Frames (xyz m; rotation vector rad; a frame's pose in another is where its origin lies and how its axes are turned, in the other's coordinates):
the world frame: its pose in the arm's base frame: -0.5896 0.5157 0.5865 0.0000 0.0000 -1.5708
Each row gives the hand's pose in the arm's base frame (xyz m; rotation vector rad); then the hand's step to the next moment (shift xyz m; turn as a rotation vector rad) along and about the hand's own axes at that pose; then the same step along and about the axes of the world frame.
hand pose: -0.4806 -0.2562 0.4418 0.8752 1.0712 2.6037
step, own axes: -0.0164 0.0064 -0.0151 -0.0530 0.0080 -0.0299
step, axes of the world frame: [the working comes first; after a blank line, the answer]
step, axes of the arm's base frame: 0.0046 -0.0196 -0.0115 0.0255 -0.0434 -0.0351

0.0196 0.0046 -0.0115 0.0434 0.0255 -0.0351
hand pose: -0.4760 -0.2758 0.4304 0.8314 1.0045 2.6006
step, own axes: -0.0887 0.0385 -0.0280 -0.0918 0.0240 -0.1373
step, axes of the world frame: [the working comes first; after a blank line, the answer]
step, axes of the arm's base frame: 0.0552 -0.0792 -0.0286 -0.0059 -0.1291 -0.1057

0.0791 0.0553 -0.0286 0.1291 -0.0059 -0.1057
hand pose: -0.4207 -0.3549 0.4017 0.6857 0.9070 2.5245
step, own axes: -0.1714 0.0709 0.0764 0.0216 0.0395 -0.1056
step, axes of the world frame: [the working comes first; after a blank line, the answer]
step, axes of the arm's base frame: 0.1693 -0.0979 0.0445 -0.0831 -0.0694 -0.0380

0.0979 0.1693 0.0445 0.0694 -0.0831 -0.0380
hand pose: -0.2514 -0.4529 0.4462 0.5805 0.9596 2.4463
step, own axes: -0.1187 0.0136 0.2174 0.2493 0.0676 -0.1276
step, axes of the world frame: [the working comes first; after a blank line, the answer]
step, axes of the arm's base frame: 0.2077 0.0402 0.1295 -0.2866 0.0240 0.0167

-0.0402 0.2077 0.1295 -0.0240 -0.2866 0.0167
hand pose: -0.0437 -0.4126 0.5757 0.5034 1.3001 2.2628
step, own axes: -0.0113 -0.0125 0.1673 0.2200 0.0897 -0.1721
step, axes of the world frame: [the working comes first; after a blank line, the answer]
step, axes of the arm's base frame: 0.1009 0.1156 0.0687 -0.2912 -0.0334 0.0123

-0.1156 0.1009 0.0687 0.0334 -0.2912 0.0123
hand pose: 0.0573 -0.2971 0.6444 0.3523 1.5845 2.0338
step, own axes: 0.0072 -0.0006 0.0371 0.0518 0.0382 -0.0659
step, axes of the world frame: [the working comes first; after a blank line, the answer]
step, axes of the arm's base frame: 0.0131 0.0343 0.0089 -0.0857 -0.0314 0.0122

-0.0343 0.0131 0.0089 0.0314 -0.0857 0.0122
